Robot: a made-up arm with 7 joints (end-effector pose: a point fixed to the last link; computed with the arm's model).
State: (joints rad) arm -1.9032 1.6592 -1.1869 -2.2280 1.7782 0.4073 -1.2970
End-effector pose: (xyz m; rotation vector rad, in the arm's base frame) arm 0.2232 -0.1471 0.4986 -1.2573 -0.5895 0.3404
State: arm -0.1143 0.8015 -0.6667 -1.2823 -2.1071 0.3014 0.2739
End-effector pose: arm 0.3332 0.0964 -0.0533 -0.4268 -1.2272 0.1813
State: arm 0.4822 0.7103 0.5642 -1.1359 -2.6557 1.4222 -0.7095
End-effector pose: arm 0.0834 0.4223 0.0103 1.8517 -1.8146 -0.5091
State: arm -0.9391 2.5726 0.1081 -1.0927 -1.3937 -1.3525 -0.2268
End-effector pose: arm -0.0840 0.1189 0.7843 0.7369 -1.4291 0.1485
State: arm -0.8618 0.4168 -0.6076 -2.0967 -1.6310 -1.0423 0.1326
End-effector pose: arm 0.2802 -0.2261 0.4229 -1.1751 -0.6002 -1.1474
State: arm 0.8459 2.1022 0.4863 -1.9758 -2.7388 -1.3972 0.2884
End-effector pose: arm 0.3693 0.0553 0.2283 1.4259 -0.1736 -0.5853
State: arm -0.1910 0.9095 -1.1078 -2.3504 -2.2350 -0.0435 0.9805
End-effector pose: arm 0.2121 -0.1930 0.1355 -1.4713 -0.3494 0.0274
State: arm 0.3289 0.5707 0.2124 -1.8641 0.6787 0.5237 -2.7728
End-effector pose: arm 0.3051 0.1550 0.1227 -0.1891 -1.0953 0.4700
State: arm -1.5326 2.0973 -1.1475 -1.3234 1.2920 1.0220 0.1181
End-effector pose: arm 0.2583 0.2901 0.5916 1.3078 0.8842 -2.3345
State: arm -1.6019 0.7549 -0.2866 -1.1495 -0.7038 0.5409 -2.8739
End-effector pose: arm 0.4010 -0.0337 0.5897 1.3764 -2.1233 -0.2662
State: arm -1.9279 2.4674 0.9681 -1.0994 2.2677 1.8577 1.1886
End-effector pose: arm -0.4537 0.2273 0.3318 -2.1999 1.3259 1.0815
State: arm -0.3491 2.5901 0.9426 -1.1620 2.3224 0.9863 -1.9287
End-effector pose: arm -0.0144 -0.0376 0.7876 -1.0715 -1.3708 0.2508
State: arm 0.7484 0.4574 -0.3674 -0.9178 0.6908 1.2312 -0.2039
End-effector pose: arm -0.0825 0.1400 -0.2014 -1.5073 -0.3187 -2.5448
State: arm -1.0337 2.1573 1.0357 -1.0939 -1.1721 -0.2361 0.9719
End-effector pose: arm -0.2266 0.2275 0.6500 1.8895 2.2765 0.4486
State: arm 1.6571 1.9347 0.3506 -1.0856 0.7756 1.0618 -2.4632
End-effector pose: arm 0.1254 0.4538 0.1528 1.4713 0.5519 0.3367
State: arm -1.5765 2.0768 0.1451 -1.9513 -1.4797 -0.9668 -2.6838
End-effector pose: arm -0.1164 -0.0159 0.6667 -2.4282 -0.0094 1.2241
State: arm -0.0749 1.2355 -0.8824 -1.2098 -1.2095 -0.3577 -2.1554
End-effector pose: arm 0.2742 0.2849 -0.0224 0.2446 -0.4024 -1.6030
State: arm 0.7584 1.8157 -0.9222 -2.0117 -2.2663 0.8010 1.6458
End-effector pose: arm 0.0052 0.1899 -0.0268 -0.8755 -0.2235 1.0597
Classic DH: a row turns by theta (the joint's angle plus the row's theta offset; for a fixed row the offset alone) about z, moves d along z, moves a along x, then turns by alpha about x. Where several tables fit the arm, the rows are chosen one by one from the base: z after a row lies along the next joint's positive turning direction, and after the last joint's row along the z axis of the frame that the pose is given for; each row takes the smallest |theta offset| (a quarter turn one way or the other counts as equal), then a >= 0, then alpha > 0; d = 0 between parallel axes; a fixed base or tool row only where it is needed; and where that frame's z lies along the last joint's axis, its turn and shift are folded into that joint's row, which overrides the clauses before.
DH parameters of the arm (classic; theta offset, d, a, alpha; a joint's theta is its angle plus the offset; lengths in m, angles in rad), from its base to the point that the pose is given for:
base (fixed): 0 0.29 0.0201 -1.2217
joint 1: -1.5708 -0.0097 0.0144 -1.5708
joint 2: 1.2217 0.0039 0.0237 1.5708
joint 3: 1.5708 -0.191 0.001 -1.5708
joint 4: 0 0.0359 -0.0656 1.5708
joint 5: 0 -0.3746 -0.0081 -1.5708
joint 6: 0 -0.011 -0.002 1.5708
joint 7: 0.8104 0 0.0113 0
tool (fixed): 2.3312 0.0307 0 0

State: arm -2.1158 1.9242 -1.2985 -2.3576 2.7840 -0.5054 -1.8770
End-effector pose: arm 0.1778 -0.1149 0.5044 -2.2291 -0.6718 0.4771
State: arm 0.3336 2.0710 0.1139 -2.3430 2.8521 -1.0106 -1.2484
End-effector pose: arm 0.2971 -0.0333 0.2423 -2.1554 -0.5478 1.9852
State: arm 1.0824 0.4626 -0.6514 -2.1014 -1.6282 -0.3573 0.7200
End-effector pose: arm 0.0942 -0.0665 -0.0564 -1.1719 0.2783 1.5765
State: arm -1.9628 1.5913 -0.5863 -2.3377 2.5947 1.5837 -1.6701
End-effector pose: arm 0.0140 -0.1864 0.5783 -0.2974 -0.2369 -0.1505
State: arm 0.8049 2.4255 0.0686 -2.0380 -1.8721 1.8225 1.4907
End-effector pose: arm 0.3280 0.1323 0.1070 -1.9790 -0.8741 -0.1582
